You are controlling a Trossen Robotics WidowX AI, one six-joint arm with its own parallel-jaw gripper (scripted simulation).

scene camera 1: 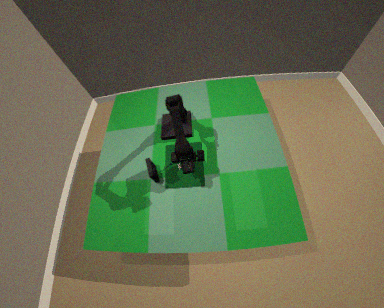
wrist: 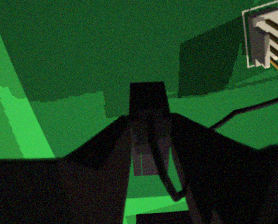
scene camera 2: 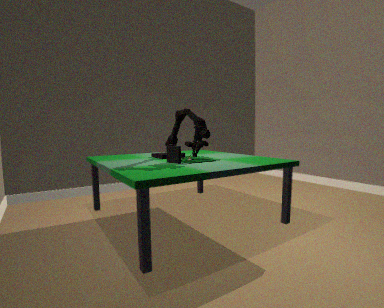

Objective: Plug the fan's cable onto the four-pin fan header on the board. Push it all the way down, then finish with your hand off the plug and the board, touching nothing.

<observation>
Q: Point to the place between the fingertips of my gripper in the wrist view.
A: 149, 123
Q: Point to a dark green board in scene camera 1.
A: At 174, 178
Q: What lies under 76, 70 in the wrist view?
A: A dark green board.
</observation>
